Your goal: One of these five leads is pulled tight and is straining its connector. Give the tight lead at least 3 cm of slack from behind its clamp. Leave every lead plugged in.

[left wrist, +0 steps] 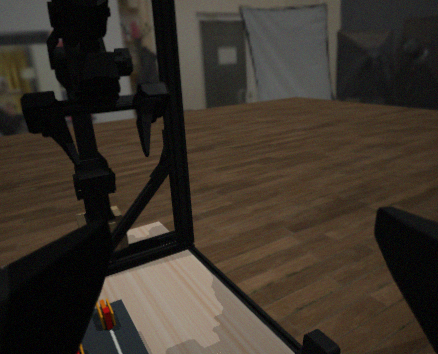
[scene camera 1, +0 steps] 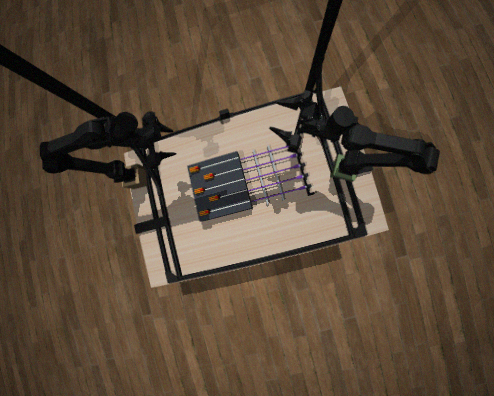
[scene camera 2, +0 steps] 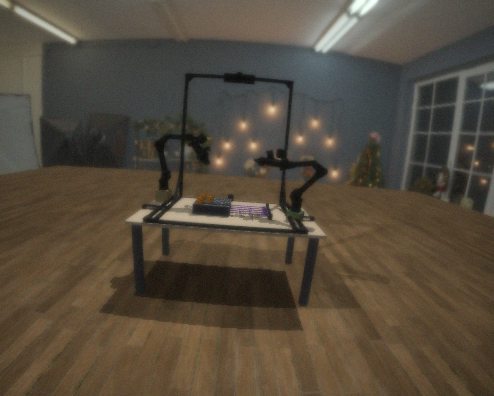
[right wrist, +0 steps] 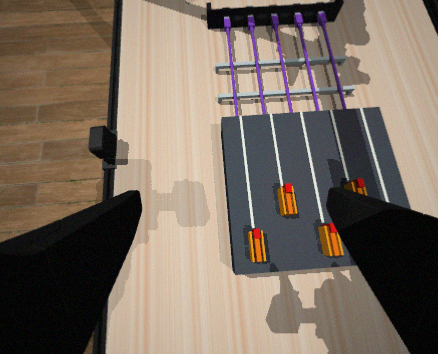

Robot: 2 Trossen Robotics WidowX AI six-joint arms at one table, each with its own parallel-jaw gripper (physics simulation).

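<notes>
A dark block carries orange clamps with red ends, one of them the clamp. White lines run from the clamps along its top. Purple leads cross two grey rails and are plugged into a black connector strip. I cannot tell which lead is tight. My right gripper is open and empty, above the table; one finger partly hides the block and its clamps in the right wrist view. My left gripper is open and empty, raised beside the connector strip's end.
A black frame surrounds the table top, with an upright post between the arms' view and the floor. A small black box sits on the frame's edge. A green arm base is at the right.
</notes>
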